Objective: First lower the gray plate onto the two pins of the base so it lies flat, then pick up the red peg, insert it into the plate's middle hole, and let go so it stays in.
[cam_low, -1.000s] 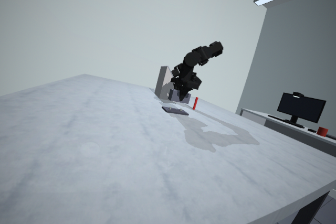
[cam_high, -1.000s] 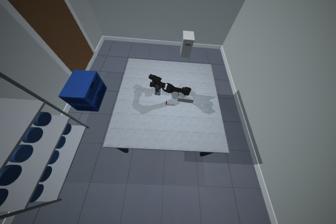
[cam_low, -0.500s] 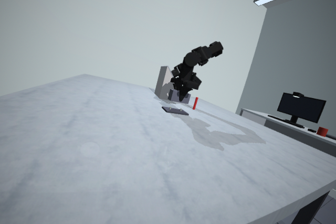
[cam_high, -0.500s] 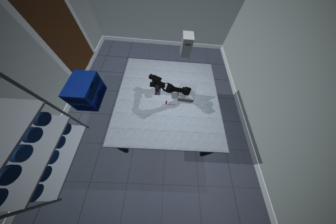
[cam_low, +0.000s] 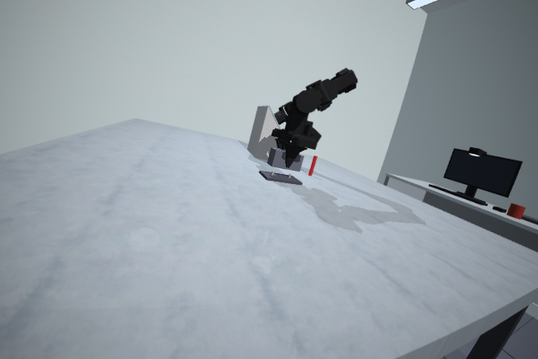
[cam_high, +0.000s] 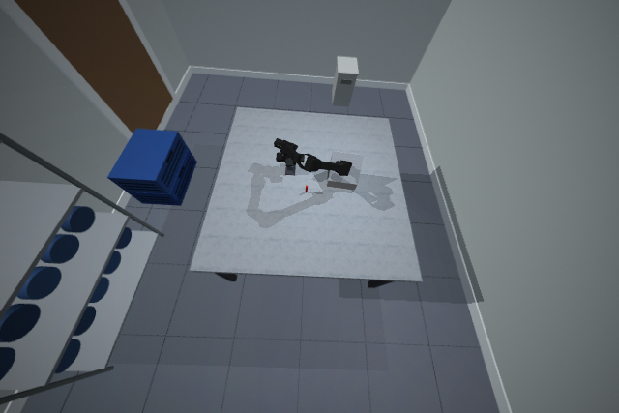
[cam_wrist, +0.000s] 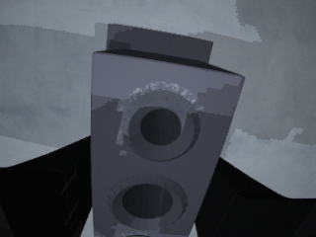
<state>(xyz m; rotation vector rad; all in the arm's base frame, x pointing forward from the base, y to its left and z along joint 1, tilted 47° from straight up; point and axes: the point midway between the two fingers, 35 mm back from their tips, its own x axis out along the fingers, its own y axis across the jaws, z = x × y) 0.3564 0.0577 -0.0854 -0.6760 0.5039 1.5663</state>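
The red peg lies 17 cm to the left of my gripper tip, 14 cm behind it and 1 cm below it. Also, from my gripper tip: gray plate: 3 cm above.
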